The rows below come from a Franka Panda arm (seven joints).
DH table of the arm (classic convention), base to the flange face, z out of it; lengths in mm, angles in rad. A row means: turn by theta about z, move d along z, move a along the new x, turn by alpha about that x. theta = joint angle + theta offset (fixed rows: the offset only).
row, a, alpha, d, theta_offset
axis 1, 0.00, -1.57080, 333.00, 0.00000
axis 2, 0.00, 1.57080, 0.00, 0.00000
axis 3, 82.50, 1.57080, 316.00, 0.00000
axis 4, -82.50, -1.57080, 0.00, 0.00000
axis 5, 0.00, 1.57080, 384.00, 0.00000
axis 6, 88.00, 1.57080, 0.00, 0.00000
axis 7, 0.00, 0.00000, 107.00, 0.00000
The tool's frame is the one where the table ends.
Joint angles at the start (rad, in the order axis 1, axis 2, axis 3, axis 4, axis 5, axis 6, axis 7):
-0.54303 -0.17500 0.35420 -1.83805 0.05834 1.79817 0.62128
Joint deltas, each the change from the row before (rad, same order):
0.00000 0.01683 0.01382 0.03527 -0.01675 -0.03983 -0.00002
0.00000 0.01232 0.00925 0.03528 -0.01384 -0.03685 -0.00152
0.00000 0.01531 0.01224 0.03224 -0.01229 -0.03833 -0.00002
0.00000 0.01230 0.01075 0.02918 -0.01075 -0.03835 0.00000
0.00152 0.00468 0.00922 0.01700 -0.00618 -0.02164 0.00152
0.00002 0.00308 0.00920 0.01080 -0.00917 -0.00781 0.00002
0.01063 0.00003 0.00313 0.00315 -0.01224 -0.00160 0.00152
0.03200 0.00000 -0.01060 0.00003 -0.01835 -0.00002 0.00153
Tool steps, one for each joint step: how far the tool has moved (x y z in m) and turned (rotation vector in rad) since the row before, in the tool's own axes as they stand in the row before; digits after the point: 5 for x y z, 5 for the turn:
-0.00111 -0.00616 -0.00443 -0.02107 -0.01083 -0.01846
-0.00050 -0.00387 -0.00724 -0.01548 -0.00542 -0.01410
-0.00125 -0.00480 -0.00418 -0.01766 -0.01268 -0.01452
-0.00179 -0.00357 -0.00435 -0.01734 -0.01298 -0.01218
-0.00311 -0.00376 -0.00390 -0.00911 -0.00441 -0.00973
-0.00192 -0.00337 -0.00295 -0.00679 0.00514 -0.00966
-0.00367 -0.00481 -0.00168 -0.00845 0.00881 -0.01269
-0.00561 -0.00710 -0.00105 -0.01209 0.01131 -0.02056

